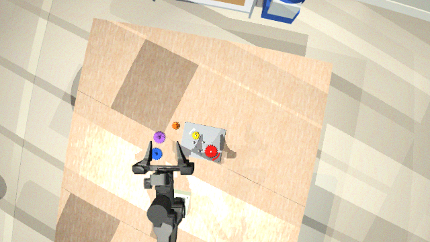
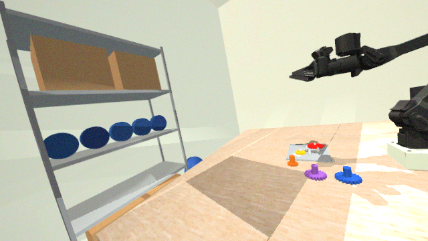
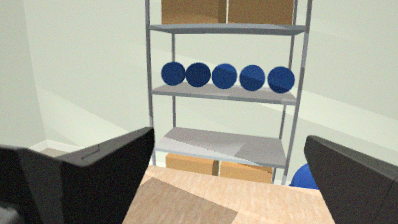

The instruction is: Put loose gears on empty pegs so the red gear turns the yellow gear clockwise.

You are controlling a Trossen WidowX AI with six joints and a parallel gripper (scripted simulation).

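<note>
Right now the purple gear is 360 mm below my gripper tip, 120 mm to the left of it and 30 mm behind it. Also, from my gripper tip: grey board 370 mm below, 100 mm to the right, 40 mm behind; then small yellow gear 360 mm below, 60 mm to the right, 10 mm behind; then orange gear 360 mm below, 40 mm to the left, 40 mm ahead.
</note>
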